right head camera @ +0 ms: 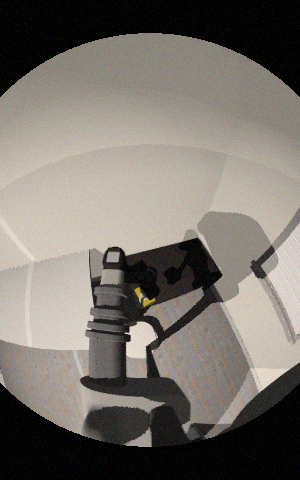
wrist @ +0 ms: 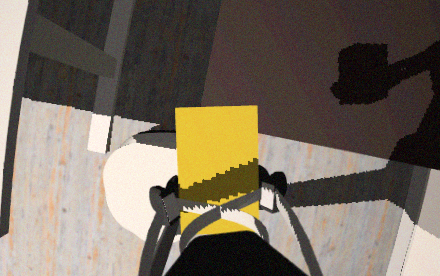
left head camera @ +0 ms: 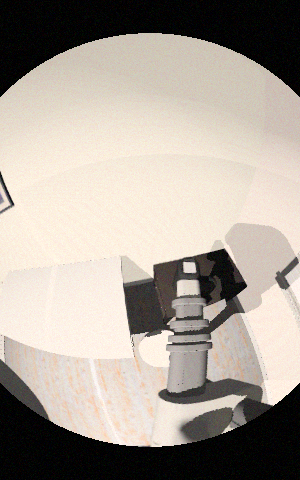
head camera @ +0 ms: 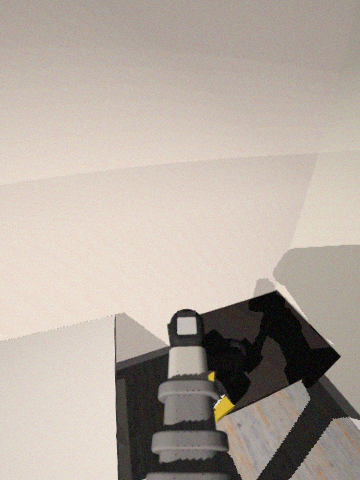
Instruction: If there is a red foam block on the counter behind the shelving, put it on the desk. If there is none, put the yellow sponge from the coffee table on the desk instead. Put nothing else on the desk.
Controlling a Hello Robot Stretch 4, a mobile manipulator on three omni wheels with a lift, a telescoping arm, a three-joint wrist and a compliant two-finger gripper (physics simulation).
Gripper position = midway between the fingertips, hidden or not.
Note:
I see my gripper (wrist: 217,185), a yellow sponge (wrist: 217,147), a dark brown coffee table (head camera: 283,348) and a white desk (head camera: 70,409).
The dark brown coffee table also shows in the right head camera view (right head camera: 181,267), in the wrist view (wrist: 356,83) and in the left head camera view (left head camera: 218,264). The white desk shows as well in the left head camera view (left head camera: 79,309).

